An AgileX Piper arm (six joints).
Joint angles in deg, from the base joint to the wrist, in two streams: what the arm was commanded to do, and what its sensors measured. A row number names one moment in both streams.
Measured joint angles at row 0:
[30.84 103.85 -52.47 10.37 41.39 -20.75]
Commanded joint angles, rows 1 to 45:
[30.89 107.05 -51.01 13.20 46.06 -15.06]
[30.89 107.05 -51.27 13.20 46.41 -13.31]
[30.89 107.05 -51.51 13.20 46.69 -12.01]
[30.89 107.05 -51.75 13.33 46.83 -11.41]
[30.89 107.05 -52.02 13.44 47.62 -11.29]
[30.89 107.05 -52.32 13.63 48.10 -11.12]
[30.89 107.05 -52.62 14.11 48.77 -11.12]
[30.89 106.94 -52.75 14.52 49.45 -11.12]
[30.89 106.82 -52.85 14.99 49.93 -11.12]
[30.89 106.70 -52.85 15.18 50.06 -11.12]
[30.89 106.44 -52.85 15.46 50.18 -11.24]
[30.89 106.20 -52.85 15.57 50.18 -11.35]
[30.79 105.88 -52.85 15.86 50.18 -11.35]
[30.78 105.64 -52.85 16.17 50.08 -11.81]
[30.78 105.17 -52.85 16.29 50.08 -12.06]
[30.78 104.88 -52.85 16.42 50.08 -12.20]
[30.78 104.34 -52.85 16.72 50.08 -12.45]
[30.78 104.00 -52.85 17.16 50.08 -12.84]
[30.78 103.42 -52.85 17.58 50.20 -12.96]
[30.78 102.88 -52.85 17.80 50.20 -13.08]
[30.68 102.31 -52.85 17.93 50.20 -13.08]
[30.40 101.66 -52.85 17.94 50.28 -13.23]
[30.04 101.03 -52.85 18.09 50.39 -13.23]
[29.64 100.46 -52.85 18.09 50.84 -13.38]
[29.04 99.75 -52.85 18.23 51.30 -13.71]
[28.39 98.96 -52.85 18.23 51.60 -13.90]
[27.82 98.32 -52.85 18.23 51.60 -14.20]
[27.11 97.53 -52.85 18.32 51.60 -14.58]
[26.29 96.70 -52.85 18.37 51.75 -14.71]
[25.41 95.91 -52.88 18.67 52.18 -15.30]
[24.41 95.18 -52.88 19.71 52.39 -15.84]
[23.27 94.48 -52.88 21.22 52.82 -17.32]
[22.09 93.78 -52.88 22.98 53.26 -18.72]
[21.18 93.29 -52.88 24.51 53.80 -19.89]
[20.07 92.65 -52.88 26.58 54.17 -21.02]
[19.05 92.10 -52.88 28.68 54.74 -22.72]
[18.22 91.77 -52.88 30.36 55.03 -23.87]
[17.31 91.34 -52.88 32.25 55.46 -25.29]
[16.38 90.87 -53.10 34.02 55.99 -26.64]
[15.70 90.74 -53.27 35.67 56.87 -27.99]
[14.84 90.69 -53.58 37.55 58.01 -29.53]
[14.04 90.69 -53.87 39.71 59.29 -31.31]
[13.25 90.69 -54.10 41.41 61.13 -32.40]
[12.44 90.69 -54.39 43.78 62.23 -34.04]
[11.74 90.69 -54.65 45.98 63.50 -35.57]
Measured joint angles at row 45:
[14.61 91.81 -53.32 36.18 58.19 -29.20]
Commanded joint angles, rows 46 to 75:
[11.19 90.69 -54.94 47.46 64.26 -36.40]
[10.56 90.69 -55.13 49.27 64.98 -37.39]
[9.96 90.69 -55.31 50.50 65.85 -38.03]
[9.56 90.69 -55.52 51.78 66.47 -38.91]
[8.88 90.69 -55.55 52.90 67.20 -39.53]
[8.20 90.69 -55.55 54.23 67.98 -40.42]
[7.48 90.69 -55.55 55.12 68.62 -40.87]
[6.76 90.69 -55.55 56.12 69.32 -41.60]
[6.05 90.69 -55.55 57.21 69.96 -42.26]
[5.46 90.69 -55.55 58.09 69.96 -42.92]
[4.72 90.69 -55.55 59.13 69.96 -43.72]
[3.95 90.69 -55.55 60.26 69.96 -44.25]
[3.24 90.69 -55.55 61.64 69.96 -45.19]
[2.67 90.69 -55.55 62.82 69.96 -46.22]
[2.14 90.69 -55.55 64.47 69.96 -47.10]
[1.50 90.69 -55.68 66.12 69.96 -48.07]
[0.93 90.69 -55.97 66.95 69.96 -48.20]
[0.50 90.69 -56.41 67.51 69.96 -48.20]
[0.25 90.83 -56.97 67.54 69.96 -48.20]
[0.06 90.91 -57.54 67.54 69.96 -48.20]
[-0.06 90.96 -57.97 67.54 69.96 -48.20]
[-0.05 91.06 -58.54 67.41 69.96 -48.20]
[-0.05 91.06 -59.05 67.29 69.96 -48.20]
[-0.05 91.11 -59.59 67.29 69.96 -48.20]
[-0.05 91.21 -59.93 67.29 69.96 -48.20]
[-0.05 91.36 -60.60 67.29 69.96 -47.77]
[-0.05 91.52 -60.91 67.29 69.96 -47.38]
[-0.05 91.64 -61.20 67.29 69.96 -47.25]
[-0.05 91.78 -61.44 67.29 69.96 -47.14]
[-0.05 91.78 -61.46 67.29 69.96 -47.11]
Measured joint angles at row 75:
[0.30 91.84 -60.09 63.79 68.16 -47.22]
